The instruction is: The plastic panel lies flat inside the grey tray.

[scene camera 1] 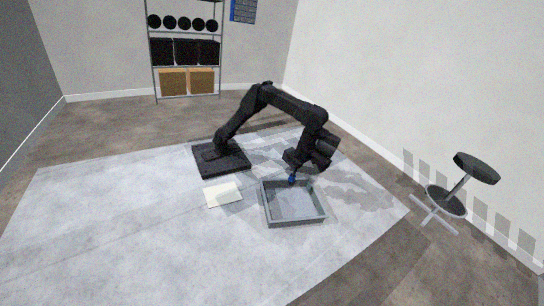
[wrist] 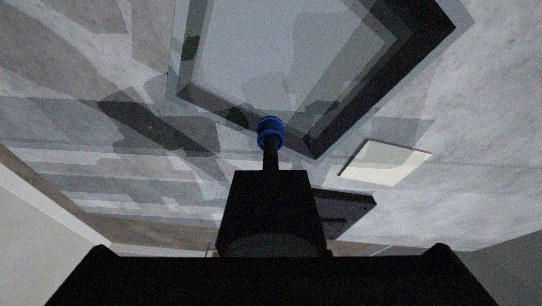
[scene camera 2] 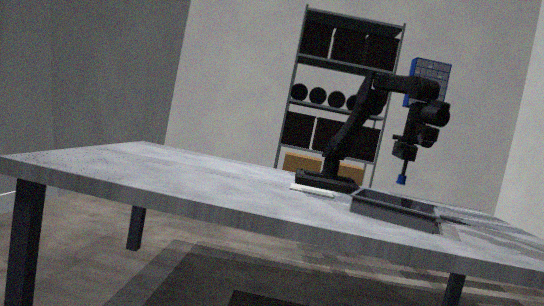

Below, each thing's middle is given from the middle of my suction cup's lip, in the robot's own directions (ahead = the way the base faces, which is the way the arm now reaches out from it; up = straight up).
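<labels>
My suction cup is 8 cm above the grey tray (scene camera 1: 286,203), 5 cm short of it and 2 cm to the left of it. Plastic panel (scene camera 1: 218,195): 24 cm to the right of my suction cup, 15 cm behind it, 10 cm below it.
</labels>
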